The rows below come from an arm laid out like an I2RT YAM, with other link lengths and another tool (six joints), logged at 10 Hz.
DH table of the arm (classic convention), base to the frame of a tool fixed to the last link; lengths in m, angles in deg. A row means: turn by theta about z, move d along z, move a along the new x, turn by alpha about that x. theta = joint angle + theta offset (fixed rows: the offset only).
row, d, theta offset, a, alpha
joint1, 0.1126, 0, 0.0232, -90
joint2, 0, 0, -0.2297, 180
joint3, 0, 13.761, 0.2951, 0
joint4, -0.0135, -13.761, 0.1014, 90
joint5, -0.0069, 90, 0, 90
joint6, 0.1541, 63, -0.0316, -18.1
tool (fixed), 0.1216, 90, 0, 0
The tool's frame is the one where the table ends.
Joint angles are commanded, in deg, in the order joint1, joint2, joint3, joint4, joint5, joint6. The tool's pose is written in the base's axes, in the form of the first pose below.
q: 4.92 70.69 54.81 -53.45 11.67 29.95
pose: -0.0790 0.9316 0.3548 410.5; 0.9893 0.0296 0.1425 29.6; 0.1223 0.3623 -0.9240 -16.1; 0 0 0 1
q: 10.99 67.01 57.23 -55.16 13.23 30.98
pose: -0.1664 0.8934 0.4174 417.5; 0.9804 0.1047 0.1668 67.2; 0.1053 0.4369 -0.8933 24.9; 0 0 0 1
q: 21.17 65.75 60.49 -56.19 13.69 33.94
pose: -0.2986 0.8428 0.4479 412.8; 0.9463 0.2005 0.2535 141.0; 0.1239 0.4995 -0.8574 59.9; 0 0 0 1
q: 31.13 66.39 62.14 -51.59 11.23 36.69
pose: -0.4518 0.7678 0.4542 404.5; 0.8714 0.2708 0.4090 235.3; 0.1910 0.5806 -0.7915 88.8; 0 0 0 1
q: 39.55 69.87 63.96 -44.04 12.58 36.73
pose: -0.5797 0.6685 0.4659 401.9; 0.7949 0.3381 0.5038 313.6; 0.1793 0.6624 -0.7274 112.7; 0 0 0 1
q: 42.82 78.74 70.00 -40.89 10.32 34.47
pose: -0.6640 0.6300 0.4028 402.3; 0.7247 0.4094 0.5543 370.0; 0.1843 0.6600 -0.7283 107.7; 0 0 0 1
